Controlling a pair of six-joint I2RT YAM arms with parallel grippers.
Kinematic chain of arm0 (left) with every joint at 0, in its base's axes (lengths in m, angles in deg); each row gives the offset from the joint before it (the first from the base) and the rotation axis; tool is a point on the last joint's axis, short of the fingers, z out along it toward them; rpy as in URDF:
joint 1: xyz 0 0 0.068 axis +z
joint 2: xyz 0.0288 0.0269 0.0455 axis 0.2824 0.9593 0
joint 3: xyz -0.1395 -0.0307 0.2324 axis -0.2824 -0.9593 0
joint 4: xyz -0.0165 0.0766 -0.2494 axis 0.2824 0.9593 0
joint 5: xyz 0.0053 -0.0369 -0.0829 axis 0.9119 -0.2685 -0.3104
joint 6: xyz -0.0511 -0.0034 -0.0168 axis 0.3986 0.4 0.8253
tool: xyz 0 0 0 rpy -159.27 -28.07 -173.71
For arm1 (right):
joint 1: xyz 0 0 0.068 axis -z
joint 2: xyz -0.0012 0.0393 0.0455 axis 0.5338 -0.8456 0
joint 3: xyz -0.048 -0.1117 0.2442 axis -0.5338 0.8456 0
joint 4: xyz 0.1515 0.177 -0.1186 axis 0.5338 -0.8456 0
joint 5: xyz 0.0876 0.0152 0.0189 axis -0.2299 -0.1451 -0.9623
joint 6: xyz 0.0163 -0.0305 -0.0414 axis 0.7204 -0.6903 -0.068
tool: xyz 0 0 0 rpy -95.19 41.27 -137.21
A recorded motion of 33 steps. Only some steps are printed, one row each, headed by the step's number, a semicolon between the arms.
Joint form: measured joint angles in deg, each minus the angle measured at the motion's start. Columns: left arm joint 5, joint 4, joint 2, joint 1, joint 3, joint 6; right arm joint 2, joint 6, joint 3, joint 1, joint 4, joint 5.
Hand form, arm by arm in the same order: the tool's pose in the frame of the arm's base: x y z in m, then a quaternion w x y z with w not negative. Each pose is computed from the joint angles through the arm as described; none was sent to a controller.
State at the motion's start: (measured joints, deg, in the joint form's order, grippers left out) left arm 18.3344 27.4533 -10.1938 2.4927 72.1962 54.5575; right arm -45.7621 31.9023 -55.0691 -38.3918 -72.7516 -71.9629
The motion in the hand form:
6: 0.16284 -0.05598 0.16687 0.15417 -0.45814 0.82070 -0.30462; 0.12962 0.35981 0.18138 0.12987 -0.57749 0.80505 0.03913
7: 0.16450 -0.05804 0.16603 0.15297 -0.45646 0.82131 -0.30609; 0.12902 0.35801 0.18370 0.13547 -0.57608 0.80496 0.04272
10: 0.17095 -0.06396 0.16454 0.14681 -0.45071 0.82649 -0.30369; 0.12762 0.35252 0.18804 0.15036 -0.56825 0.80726 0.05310
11: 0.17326 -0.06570 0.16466 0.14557 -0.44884 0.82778 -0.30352; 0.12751 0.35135 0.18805 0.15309 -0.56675 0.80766 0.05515
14: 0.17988 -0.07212 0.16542 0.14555 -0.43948 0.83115 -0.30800; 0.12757 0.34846 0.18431 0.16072 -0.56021 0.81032 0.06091
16: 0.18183 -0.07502 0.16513 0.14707 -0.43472 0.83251 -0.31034; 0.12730 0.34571 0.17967 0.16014 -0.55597 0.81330 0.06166
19: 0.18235 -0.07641 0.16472 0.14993 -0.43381 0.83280 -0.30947; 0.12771 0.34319 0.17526 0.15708 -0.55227 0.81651 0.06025
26: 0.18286 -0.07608 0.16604 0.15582 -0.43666 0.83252 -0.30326; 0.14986 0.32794 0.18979 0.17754 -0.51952 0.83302 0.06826
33: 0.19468 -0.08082 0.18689 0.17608 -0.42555 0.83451 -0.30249; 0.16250 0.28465 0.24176 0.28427 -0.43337 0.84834 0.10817
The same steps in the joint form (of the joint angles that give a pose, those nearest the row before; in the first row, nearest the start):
6: 0.44 -2.58 1.95 -2.80 1.14 1.27; 2.80 0.13 0.96 0.00 2.23 1.27
7: 0.48 -3.45 2.78 -3.30 1.20 1.55; 3.61 0.22 1.62 0.00 2.84 1.31
10: 0.61 -5.00 5.92 -4.50 2.21 1.73; 5.77 0.94 3.78 0.07 4.92 1.42
11: 0.61 -5.42 6.86 -4.79 2.65 1.73; 6.14 1.05 4.33 0.11 5.49 1.42
14: 0.65 -7.32 9.36 -5.97 3.76 1.75; 6.82 1.64 6.27 0.26 7.85 1.46
16: 0.83 -8.35 10.19 -6.60 3.96 1.77; 7.04 2.14 7.67 0.37 9.00 1.42
19: 1.36 -8.83 10.49 -7.02 3.96 1.90; 7.04 2.54 8.68 0.57 9.62 1.38
26: 2.41 -8.26 10.45 -7.06 4.33 1.88; 10.10 2.54 9.53 4.72 10.08 1.25
33: 3.91 -5.55 11.52 -7.37 9.51 0.44; 23.98 6.03 15.72 9.53 15.65 4.07

